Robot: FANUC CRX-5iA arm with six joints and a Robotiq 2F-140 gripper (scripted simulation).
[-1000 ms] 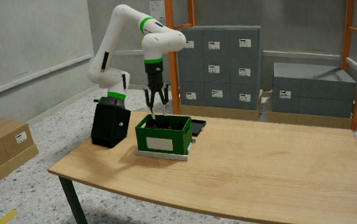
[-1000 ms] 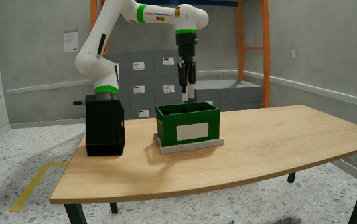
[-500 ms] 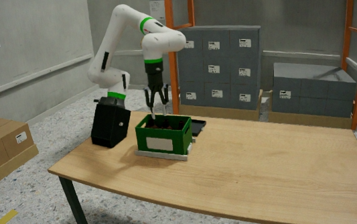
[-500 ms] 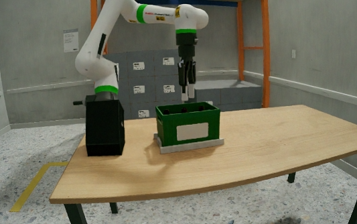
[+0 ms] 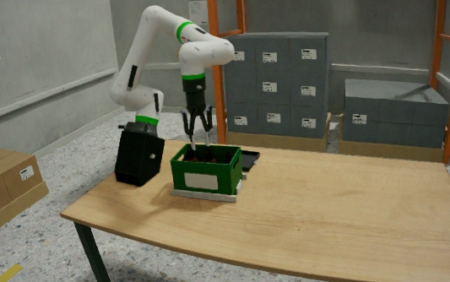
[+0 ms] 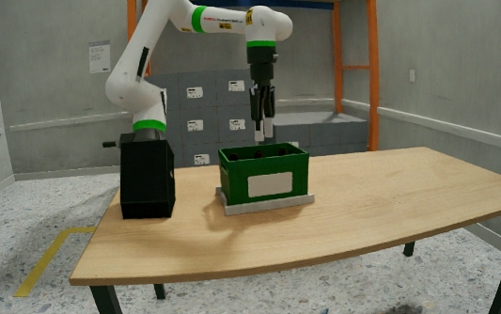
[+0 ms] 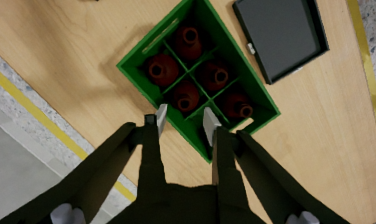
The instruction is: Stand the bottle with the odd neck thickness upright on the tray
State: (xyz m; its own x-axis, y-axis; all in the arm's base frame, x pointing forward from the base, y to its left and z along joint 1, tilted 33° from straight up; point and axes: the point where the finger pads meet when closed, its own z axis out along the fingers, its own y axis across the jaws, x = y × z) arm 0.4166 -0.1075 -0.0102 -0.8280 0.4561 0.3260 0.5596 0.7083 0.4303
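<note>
Now: the green crate 170 mm below my hand, 50 mm to the left of it and 10 mm behind it. The rest, counted from my hand: brown bottle 170 mm below, 100 mm behind, 70 mm to the left; dark tray 330 mm to the left, 240 mm below, 20 mm behind.
</note>
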